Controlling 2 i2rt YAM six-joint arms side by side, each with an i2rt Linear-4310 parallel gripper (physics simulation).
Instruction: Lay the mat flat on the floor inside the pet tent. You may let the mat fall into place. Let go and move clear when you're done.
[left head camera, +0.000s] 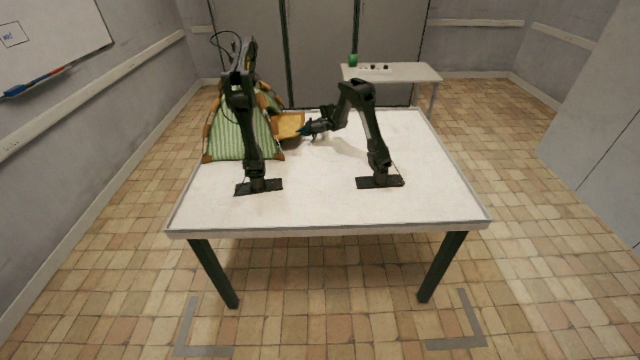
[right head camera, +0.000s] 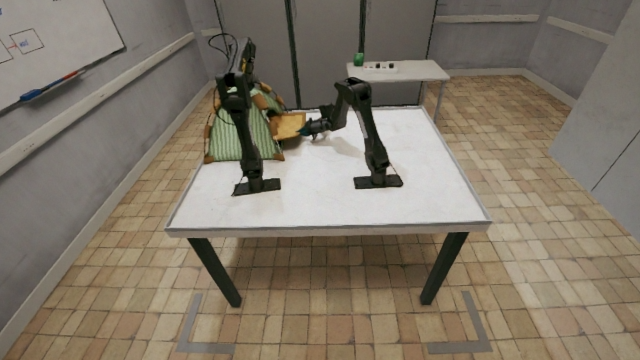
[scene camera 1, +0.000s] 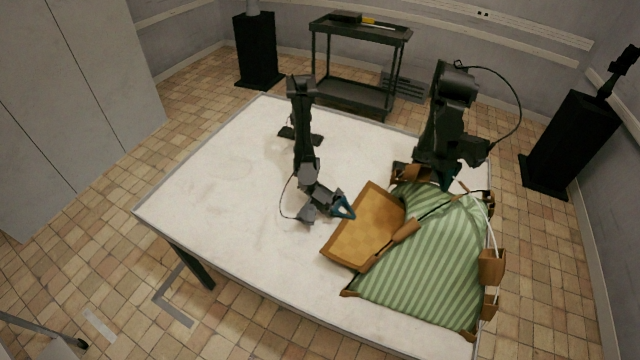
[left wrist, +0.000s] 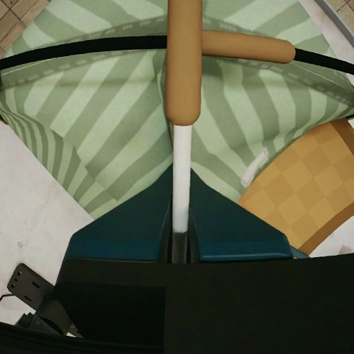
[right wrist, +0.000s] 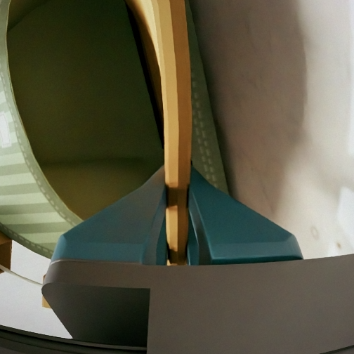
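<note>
The orange checkered mat (left head camera: 289, 125) (right head camera: 290, 125) (scene camera 1: 370, 225) (left wrist: 310, 175) (right wrist: 177, 100) is partly in the tent opening, its outer part sticking out above the table. My right gripper (left head camera: 300, 131) (right head camera: 301, 131) (scene camera 1: 353, 217) (right wrist: 177, 176) is shut on the mat's outer edge. The green striped pet tent (left head camera: 225, 145) (right head camera: 225, 142) (scene camera 1: 435, 270) (left wrist: 115, 85) (right wrist: 20, 190) stands at the table's left in the head views. My left gripper (scene camera 1: 446, 187) (left wrist: 179, 175) is shut on a white tent pole at the tent's top. The mat's inner end is hidden by the tent.
The white table (left head camera: 325, 200) (right head camera: 325, 200) (scene camera 1: 215, 185) has a raised rim. Brown sleeves and black rods frame the tent. In scene camera 1, a dark cart (scene camera 1: 360, 31) and two black stands (scene camera 1: 256, 50) (scene camera 1: 570, 140) are beyond the table. A side table (left head camera: 410, 72) is behind it in the head views.
</note>
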